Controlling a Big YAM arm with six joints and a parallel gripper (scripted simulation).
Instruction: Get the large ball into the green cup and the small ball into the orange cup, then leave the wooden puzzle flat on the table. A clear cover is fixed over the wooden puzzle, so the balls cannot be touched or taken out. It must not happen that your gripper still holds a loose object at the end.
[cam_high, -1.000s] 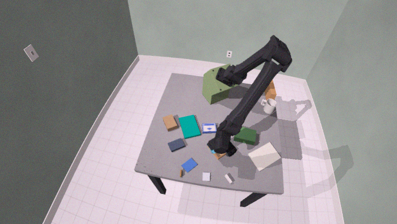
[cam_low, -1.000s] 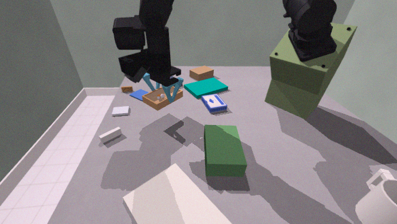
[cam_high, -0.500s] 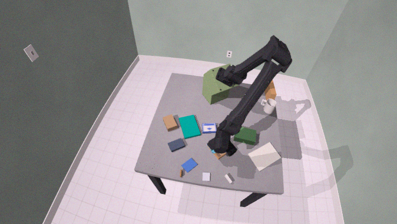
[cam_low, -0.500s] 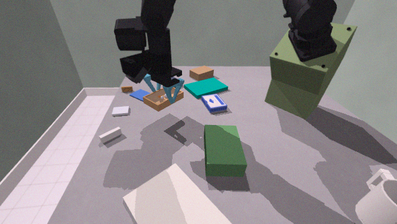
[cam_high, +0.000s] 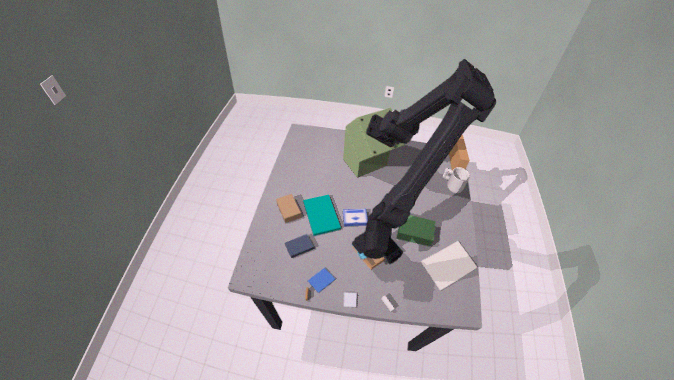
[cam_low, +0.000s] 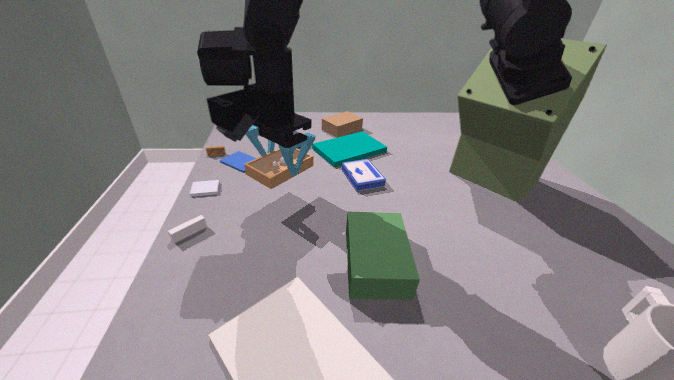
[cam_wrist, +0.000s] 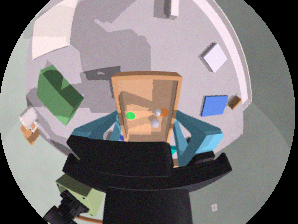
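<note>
Now: the wooden puzzle 1 cm below my hand. From my hand the other things lie so: teal slab: 11 cm behind, 23 cm to the right, 7 cm below; green block: 19 cm behind, 14 cm to the left, 6 cm below; blue tile: 13 cm ahead, 12 cm to the right, 8 cm below.
</note>
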